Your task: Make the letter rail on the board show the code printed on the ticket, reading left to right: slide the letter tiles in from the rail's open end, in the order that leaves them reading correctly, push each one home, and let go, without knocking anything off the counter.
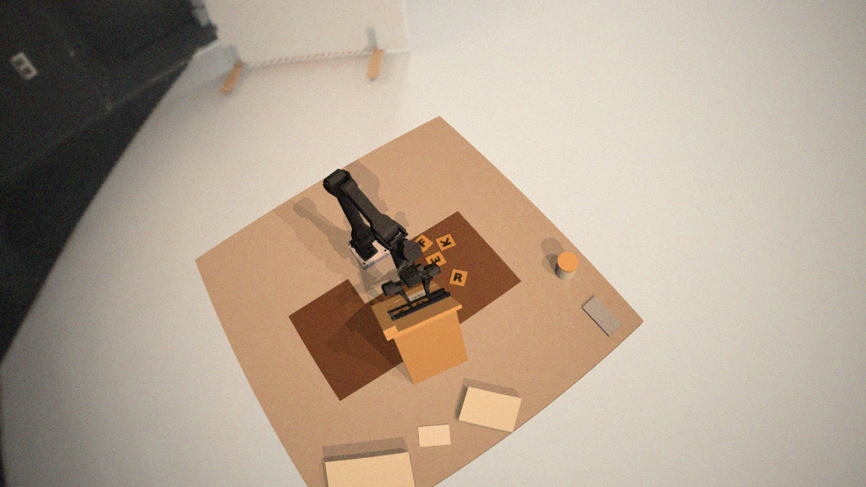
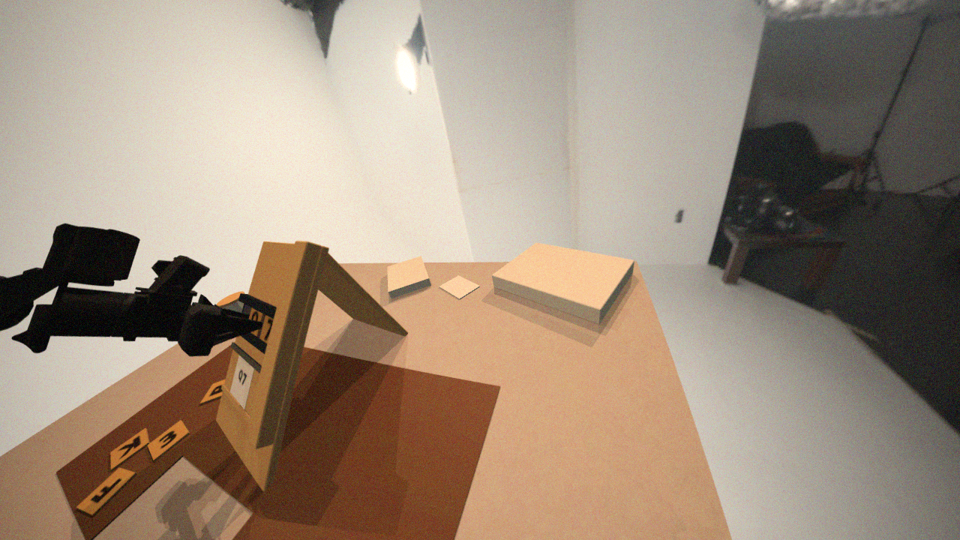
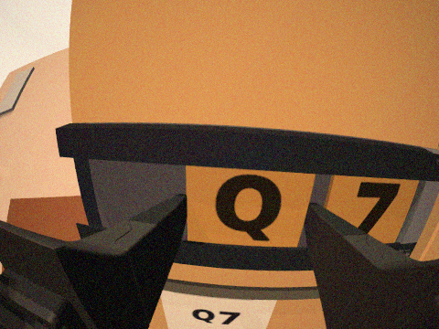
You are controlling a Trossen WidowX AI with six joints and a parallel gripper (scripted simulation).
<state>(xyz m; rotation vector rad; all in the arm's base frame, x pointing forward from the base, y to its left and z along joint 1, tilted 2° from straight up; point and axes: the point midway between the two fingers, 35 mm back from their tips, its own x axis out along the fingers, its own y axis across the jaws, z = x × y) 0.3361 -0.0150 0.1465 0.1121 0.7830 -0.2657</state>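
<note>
The white ticket lies 8 cm below my gripper tip, 6 cm behind it and 3 cm to the left of it. Also, from my gripper tip: large box: 51 cm to the right, 35 cm ahead, 14 cm below; small card: 33 cm ahead, 24 cm to the right, 16 cm below; grey block: 48 cm to the left, 42 cm ahead, 16 cm below.
</note>
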